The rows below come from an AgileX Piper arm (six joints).
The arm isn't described. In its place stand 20 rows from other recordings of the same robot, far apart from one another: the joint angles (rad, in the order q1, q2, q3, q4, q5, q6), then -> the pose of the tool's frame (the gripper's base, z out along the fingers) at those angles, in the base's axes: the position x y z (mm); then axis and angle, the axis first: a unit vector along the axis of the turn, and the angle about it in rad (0 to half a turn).
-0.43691 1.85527 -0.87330 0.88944 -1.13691 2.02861 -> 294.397 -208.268 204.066 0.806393 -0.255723 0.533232 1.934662
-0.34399 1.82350 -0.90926 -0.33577 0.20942 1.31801 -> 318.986 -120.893 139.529 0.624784 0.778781 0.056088 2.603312
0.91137 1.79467 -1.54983 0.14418 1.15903 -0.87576 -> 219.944 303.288 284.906 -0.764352 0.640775 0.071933 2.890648
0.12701 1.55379 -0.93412 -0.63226 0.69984 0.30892 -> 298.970 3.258 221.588 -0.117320 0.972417 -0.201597 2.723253
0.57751 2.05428 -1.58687 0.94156 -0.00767 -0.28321 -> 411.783 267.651 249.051 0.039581 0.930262 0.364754 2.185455
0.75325 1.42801 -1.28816 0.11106 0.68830 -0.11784 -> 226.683 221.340 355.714 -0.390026 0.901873 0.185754 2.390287
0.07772 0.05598 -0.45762 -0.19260 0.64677 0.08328 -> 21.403 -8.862 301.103 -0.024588 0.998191 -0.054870 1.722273
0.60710 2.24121 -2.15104 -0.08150 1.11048 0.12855 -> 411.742 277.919 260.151 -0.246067 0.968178 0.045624 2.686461
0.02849 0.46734 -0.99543 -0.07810 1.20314 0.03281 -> 33.102 -5.685 397.132 0.007630 0.999592 -0.027540 2.157268
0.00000 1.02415 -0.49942 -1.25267 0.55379 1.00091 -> 186.399 -45.457 251.639 0.033629 0.953376 -0.299906 2.289691
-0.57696 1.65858 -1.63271 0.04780 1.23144 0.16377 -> 293.607 -186.197 354.547 0.365045 0.930816 -0.018009 2.739745
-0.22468 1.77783 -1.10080 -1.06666 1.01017 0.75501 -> 312.477 -140.635 212.380 0.161850 0.894358 -0.417047 2.941937
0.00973 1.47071 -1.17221 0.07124 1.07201 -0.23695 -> 285.766 8.469 289.686 -0.110581 0.993719 0.017130 2.848500
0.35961 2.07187 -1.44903 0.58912 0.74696 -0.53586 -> 388.123 182.618 164.776 -0.248555 0.944344 0.215486 2.826783
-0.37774 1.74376 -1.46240 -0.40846 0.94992 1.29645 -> 338.427 -165.915 290.869 0.681975 0.727223 -0.077828 2.598112
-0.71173 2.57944 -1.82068 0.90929 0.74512 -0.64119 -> 409.116 -288.582 30.751 0.341618 0.914987 0.214702 2.625177
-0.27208 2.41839 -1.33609 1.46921 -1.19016 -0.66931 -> 379.859 -193.242 58.883 0.587456 0.647554 -0.485355 2.276761
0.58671 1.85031 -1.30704 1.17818 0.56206 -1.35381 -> 317.287 264.737 242.519 -0.483353 0.814718 0.320320 2.394407
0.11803 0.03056 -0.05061 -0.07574 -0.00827 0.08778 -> 55.861 6.681 229.414 -0.053177 0.995907 0.073083 1.460078
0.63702 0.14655 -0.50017 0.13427 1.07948 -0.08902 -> 6.809 18.400 275.721 -0.345881 0.915799 0.204153 2.289015
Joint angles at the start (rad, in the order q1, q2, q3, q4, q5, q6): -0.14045, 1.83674, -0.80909, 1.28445, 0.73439, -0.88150
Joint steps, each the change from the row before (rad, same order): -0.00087, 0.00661, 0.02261, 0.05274, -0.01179, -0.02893; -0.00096, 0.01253, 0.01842, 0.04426, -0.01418, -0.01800; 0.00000, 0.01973, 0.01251, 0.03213, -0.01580, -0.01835; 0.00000, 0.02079, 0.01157, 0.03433, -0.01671, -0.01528; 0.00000, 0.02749, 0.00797, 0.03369, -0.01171, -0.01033; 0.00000, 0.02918, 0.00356, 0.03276, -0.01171, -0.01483; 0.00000, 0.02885, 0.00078, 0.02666, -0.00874, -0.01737; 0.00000, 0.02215, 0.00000, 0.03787, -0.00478, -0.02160; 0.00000, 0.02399, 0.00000, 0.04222, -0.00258, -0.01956; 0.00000, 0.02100, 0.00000, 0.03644, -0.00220, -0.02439; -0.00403, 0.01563, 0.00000, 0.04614, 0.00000, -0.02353; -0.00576, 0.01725, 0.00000, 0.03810, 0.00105, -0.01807; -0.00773, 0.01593, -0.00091, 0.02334, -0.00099, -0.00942; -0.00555, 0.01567, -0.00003, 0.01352, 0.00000, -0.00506; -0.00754, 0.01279, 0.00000, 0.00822, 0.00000, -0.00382
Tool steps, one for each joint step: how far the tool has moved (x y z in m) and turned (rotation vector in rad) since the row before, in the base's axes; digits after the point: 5 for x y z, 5 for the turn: -0.00261, 0.00015, -0.00495, 0.01367, 0.00571, -0.03002; -0.00204, -0.00040, -0.00631, 0.00971, 0.01521, -0.03281; -0.00134, -0.00057, -0.00782, 0.00058, 0.01796, -0.02251; -0.00125, -0.00072, -0.00793, 0.00095, 0.02053, -0.02707; -0.00088, -0.00051, -0.00909, 0.00623, 0.02723, -0.02775; -0.00008, -0.00070, -0.00893, 0.00256, 0.02270, -0.02373; 0.00006, -0.00058, -0.00846, 0.00039, 0.01891, -0.01508; 0.00088, -0.00045, -0.00599, 0.00493, 0.00856, -0.02076; 0.00082, -0.00037, -0.00641, 0.00865, 0.01131, -0.02574; 0.00055, -0.00038, -0.00568, 0.00371, 0.00625, -0.01688; 0.00130, -0.00168, -0.00385, 0.00761, 0.00068, -0.03022; 0.00073, -0.00209, -0.00447, 0.00766, 0.00542, -0.02832; 0.00027, -0.00269, -0.00435, 0.00423, 0.00916, -0.02337; -0.00053, -0.00175, -0.00449, 0.00411, 0.01220, -0.01478; -0.00063, -0.00227, -0.00371, 0.00268, 0.01027, -0.01262
